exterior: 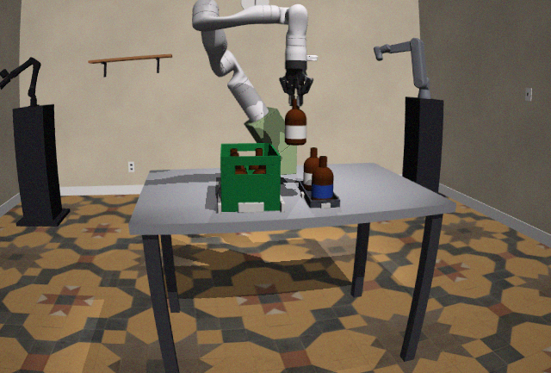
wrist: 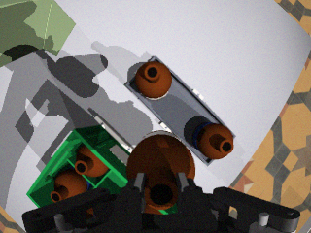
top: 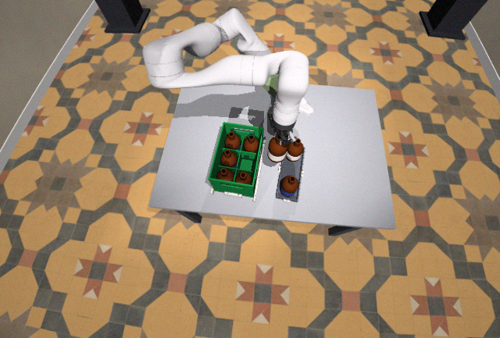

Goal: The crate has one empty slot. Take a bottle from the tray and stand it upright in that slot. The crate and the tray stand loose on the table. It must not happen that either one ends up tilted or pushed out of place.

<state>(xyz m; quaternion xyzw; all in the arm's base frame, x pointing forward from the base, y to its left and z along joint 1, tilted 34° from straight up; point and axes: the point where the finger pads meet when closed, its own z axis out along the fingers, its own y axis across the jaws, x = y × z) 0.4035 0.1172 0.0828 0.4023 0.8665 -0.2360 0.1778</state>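
Now: the brown bottle 70 mm below my hand. From my hand the other things lie so: tray: 330 mm below, 90 mm to the left; then white-label bottle: 250 mm below, 90 mm to the left, 90 mm behind; then crate: 260 mm below, 160 mm to the right, 10 mm behind.
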